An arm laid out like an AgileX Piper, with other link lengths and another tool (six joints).
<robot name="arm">
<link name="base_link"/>
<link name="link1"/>
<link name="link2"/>
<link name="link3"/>
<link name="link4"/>
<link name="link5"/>
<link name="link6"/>
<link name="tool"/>
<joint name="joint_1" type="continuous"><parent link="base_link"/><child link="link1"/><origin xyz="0 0 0.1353" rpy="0 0 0"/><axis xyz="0 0 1"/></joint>
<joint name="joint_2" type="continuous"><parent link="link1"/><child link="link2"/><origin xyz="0 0 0" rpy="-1.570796 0 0"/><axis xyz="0 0 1"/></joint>
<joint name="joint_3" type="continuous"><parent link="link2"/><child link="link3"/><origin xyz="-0.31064 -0.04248 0" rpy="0 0 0"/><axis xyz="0 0 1"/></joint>
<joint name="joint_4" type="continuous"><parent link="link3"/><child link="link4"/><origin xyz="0.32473 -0.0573 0" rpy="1.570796 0 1.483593"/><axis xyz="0 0 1"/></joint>
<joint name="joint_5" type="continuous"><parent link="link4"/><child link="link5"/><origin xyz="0 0 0" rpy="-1.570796 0 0"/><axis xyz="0 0 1"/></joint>
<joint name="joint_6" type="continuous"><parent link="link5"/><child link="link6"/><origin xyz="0 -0.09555 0" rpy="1.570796 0 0"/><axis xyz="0 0 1"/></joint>
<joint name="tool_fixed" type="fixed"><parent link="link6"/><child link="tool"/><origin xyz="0.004 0.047 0.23" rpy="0.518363 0 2.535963"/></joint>
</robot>
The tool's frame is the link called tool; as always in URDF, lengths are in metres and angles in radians. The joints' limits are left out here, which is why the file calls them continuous.
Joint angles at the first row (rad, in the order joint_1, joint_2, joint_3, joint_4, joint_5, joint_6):
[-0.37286 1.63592 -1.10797 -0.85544 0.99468 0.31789]
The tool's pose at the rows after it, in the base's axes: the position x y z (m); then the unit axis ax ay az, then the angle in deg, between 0 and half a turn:
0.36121 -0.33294 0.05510 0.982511 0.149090 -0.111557 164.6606
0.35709 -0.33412 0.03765 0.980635 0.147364 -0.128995 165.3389
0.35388 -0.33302 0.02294 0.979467 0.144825 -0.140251 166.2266
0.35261 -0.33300 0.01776 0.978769 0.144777 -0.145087 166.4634
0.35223 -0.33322 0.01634 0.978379 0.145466 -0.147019 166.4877
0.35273 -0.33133 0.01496 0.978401 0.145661 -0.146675 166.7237
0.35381 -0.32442 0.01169 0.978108 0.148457 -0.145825 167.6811
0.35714 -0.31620 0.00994 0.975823 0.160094 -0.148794 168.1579
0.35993 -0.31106 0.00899 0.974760 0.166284 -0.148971 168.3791
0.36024 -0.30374 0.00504 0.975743 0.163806 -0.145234 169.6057
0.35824 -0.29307 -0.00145 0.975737 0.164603 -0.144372 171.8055
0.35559 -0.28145 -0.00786 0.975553 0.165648 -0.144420 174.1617
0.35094 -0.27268 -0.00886 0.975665 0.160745 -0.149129 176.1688
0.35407 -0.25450 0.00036 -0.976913 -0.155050 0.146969 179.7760
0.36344 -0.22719 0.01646 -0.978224 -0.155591 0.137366 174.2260
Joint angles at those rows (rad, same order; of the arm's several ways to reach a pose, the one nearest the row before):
[-0.36440 1.66547 -1.10798 -0.91363 0.99046 0.35222]
[-0.36441 1.70802 -1.10795 -0.92428 0.99478 0.36740]
[-0.36441 1.74084 -1.10796 -0.92427 0.99645 0.37902]
[-0.36441 1.75316 -1.10795 -0.92634 0.99689 0.38238]
[-0.36441 1.75694 -1.10795 -0.92808 0.99690 0.38238]
[-0.36210 1.75840 -1.10795 -0.92344 0.99690 0.38236]
[-0.35582 1.75842 -1.10798 -0.90240 0.99690 0.37105]
[-0.34019 1.75843 -1.10798 -0.89052 0.99869 0.35299]
[-0.32985 1.75840 -1.10795 -0.88426 0.99870 0.34665]
[-0.32632 1.75842 -1.10798 -0.85756 0.99871 0.34238]
[-0.32633 1.75842 -1.10798 -0.81188 0.99871 0.31560]
[-0.32633 1.75841 -1.10796 -0.76323 1.00125 0.28569]
[-0.32634 1.75901 -1.12041 -0.71897 1.02722 0.25712]
[-0.32634 1.75900 -1.18157 -0.61741 1.08967 0.18295]
[-0.32632 1.75902 -1.26900 -0.48698 1.17260 0.08987]

